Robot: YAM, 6 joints.
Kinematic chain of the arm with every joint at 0, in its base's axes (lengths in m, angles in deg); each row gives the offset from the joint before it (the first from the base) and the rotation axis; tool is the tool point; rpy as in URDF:
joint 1: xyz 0 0 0.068 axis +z
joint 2: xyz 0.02 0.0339 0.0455 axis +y
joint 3: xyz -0.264 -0.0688 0 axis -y
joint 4: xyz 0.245 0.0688 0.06 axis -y
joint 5: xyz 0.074 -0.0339 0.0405 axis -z
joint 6: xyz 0.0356 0 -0.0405 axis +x
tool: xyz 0 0 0 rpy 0 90 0
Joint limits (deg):
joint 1: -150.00..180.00
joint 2: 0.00..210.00
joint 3: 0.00..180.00
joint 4: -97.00..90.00
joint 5: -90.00..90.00
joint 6: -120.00..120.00
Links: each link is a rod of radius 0.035 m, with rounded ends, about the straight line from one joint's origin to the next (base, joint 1, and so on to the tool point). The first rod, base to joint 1, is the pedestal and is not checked.
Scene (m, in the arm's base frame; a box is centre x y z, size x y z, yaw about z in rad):
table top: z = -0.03
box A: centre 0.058 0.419 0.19 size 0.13 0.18 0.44 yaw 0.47
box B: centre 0.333 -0.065 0.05 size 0.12 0.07 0.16 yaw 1
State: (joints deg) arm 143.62 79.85 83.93 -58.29 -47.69 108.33
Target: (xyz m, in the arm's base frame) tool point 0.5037 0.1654 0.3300
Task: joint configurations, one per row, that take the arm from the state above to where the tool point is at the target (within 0.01 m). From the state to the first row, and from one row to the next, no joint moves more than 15 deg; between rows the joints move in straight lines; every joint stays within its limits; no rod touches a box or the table.
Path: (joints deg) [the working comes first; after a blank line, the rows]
Joints at the target: 16.13 129.25 127.47 -20.98 -32.10 108.33
Straight joint move there: touches box A.

1: 130.74 86.30 94.26 -50.59 -45.55 108.33
2: 117.86 92.75 104.59 -42.90 -43.41 108.33
3: 104.98 99.21 114.92 -35.20 -41.27 108.33
4: 92.10 105.66 125.25 -27.50 -39.13 108.33
5: 79.22 112.11 135.58 -19.81 -36.99 108.33
6: 66.60 115.54 133.95 -20.04 -36.02 108.33
7: 53.98 118.97 132.33 -20.28 -35.04 108.33
8: 41.37 122.39 130.71 -20.51 -34.06 108.33
9: 28.75 125.82 129.09 -20.75 -33.08 108.33
10: 16.13 129.25 127.47 -20.98 -32.10 108.33

